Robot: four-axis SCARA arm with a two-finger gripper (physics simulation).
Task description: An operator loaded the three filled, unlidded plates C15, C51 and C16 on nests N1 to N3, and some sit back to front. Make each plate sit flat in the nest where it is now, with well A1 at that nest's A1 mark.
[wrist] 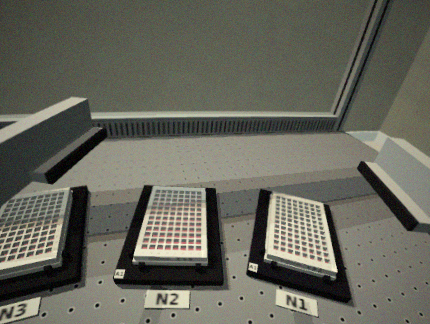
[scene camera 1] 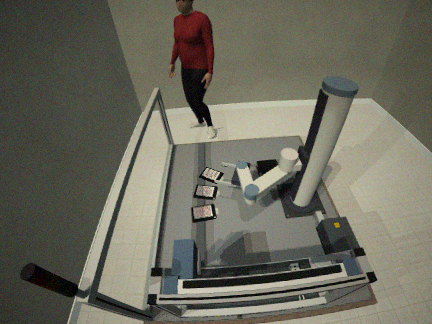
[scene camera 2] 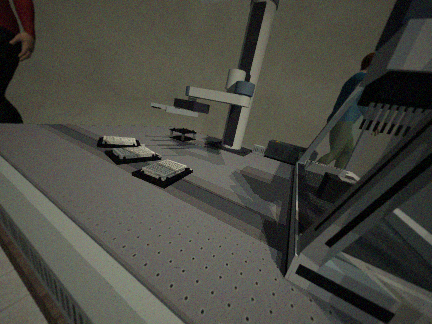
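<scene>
Three filled, unlidded plates lie in black nests in a row. One plate (wrist: 300, 230) (scene camera 1: 212, 173) (scene camera 2: 119, 141) is at N1, another (wrist: 172, 225) (scene camera 1: 206, 191) (scene camera 2: 135, 152) at N2, and a third (wrist: 32, 230) (scene camera 1: 203, 212) (scene camera 2: 164, 169) at N3, cut off by the left edge of the wrist view. They look flat. White A1 marks show at the near left corners of the N1 nest (wrist: 257, 280) and N2 nest (wrist: 175, 276); N3's is out of the wrist view. Plate names and well A1 are unreadable. My gripper (wrist: 234, 134) (scene camera 1: 220, 173) (scene camera 2: 160, 107) is open and empty, above the deck near N1.
A low black stand (scene camera 1: 266, 166) (scene camera 2: 182, 134) is beside the arm's column (scene camera 1: 322, 145) (scene camera 2: 250, 75). A dark box (scene camera 1: 334, 235) (scene camera 2: 285, 151) and a blue block (scene camera 1: 185, 254) stand on the deck. A framed panel runs behind the nests. A person in red (scene camera 1: 194, 40) stands beyond the deck.
</scene>
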